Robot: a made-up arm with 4 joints.
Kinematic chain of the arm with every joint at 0, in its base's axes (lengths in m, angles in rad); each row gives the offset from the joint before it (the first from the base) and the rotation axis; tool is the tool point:
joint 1: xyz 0 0 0.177 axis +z
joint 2: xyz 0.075 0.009 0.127 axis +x
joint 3: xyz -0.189 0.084 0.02 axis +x
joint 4: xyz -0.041 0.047 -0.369 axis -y
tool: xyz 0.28 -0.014 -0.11
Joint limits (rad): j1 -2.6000..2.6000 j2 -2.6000..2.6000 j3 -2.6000..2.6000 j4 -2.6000..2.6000
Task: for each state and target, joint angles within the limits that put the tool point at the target. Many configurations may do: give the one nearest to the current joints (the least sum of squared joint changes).
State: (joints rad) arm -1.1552 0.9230 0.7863 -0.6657
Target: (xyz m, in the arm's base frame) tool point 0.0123 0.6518 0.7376
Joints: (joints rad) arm -0.3743 0.7511 1.3479 -1.4378
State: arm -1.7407 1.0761 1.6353 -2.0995
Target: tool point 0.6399 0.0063 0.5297
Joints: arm -2.3439 0.6695 1.2066 -2.5951
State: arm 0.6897 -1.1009 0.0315 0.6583
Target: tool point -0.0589 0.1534 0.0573
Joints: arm 1.0772 -0.5301 0.5300 0.8869
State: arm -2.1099 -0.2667 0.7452 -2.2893
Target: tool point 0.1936 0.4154 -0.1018
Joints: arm -2.1777 -0.4859 -0.0103 -2.6000
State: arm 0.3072 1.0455 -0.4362 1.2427
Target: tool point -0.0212 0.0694 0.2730
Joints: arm 0.2980 0.9657 -0.9726 1.4034
